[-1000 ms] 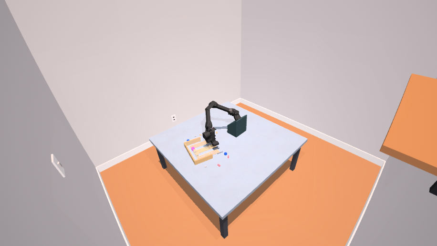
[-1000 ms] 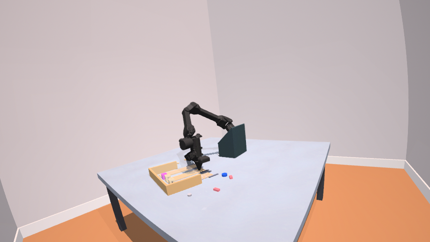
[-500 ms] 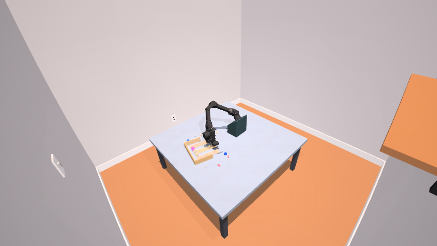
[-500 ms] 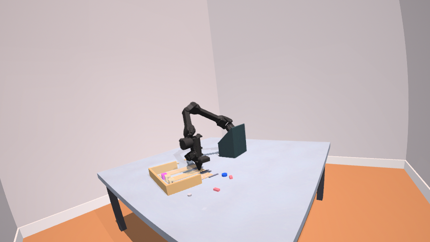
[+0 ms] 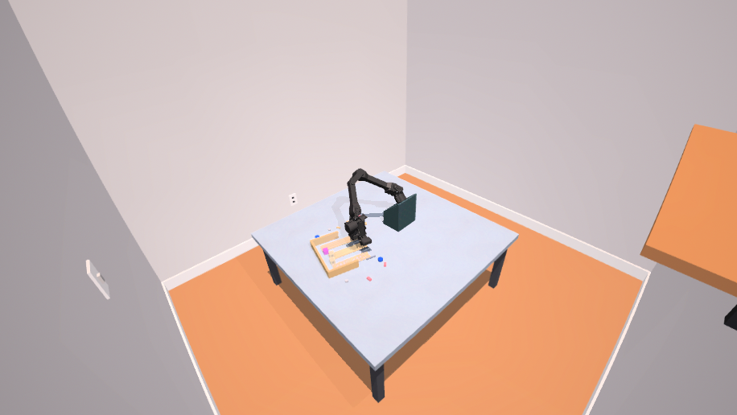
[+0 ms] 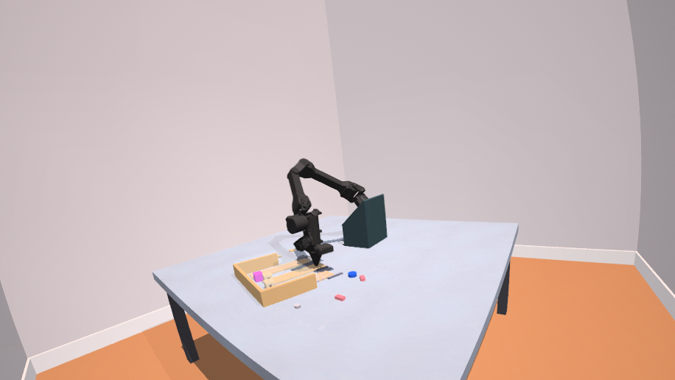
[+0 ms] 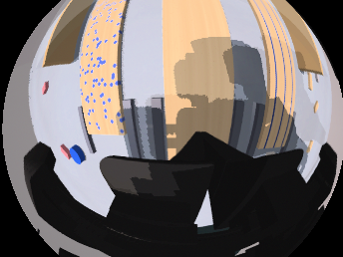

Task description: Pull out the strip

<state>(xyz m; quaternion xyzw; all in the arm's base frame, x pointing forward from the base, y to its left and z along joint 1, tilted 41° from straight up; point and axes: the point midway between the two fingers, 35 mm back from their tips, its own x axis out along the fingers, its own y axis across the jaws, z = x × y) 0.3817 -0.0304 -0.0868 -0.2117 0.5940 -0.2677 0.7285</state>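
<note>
Right now my gripper tip is 10 cm short of the strip and 1 cm to the left of it.
</note>
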